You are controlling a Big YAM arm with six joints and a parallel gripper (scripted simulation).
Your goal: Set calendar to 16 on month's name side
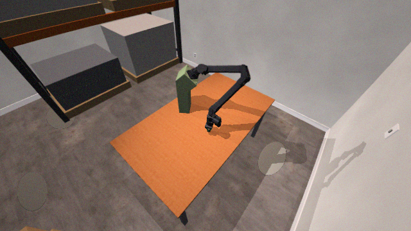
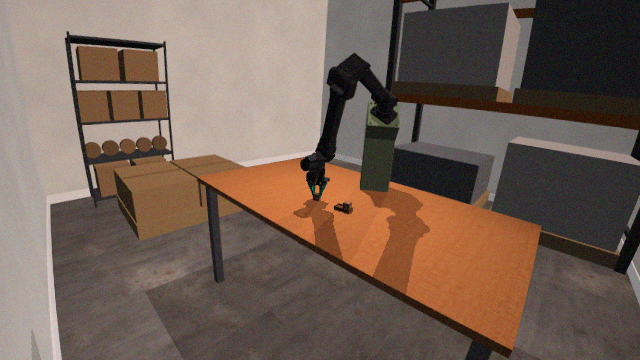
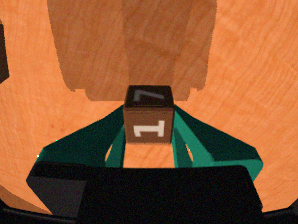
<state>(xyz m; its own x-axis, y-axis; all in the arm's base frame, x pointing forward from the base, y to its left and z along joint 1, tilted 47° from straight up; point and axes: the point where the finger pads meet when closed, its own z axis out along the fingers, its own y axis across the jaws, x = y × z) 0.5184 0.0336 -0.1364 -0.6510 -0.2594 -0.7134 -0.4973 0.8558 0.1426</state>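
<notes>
Now: hand 10 mm above the brown calendar cube. Round my hand: dark calendar tray: 150 mm to the left, 50 mm behind, 20 mm below.
</notes>
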